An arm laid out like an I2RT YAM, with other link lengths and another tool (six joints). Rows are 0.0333 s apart.
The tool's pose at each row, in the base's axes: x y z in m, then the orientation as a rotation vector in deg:
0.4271 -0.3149 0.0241 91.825 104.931 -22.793
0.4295 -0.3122 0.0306 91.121 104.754 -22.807
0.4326 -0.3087 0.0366 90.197 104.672 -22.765
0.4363 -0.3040 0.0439 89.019 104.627 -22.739
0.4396 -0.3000 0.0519 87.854 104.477 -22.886
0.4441 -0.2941 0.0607 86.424 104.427 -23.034
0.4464 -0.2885 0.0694 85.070 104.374 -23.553
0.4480 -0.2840 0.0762 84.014 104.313 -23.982
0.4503 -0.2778 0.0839 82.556 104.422 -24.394
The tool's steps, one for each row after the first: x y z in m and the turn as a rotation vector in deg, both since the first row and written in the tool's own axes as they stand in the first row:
-0.0023 0.0041 -0.0058 -0.435 -0.458 -0.228
-0.0036 0.0089 -0.0115 -1.005 -0.936 -0.598
-0.0049 0.0149 -0.0187 -1.700 -1.512 -1.114
-0.0072 0.0204 -0.0262 -2.304 -2.216 -1.617
-0.0085 0.0276 -0.0350 -3.030 -2.975 -2.308
-0.0100 0.0326 -0.0442 -3.478 -3.838 -3.070
-0.0111 0.0364 -0.0516 -3.812 -4.531 -3.665
-0.0115 0.0413 -0.0604 -4.335 -5.283 -4.551

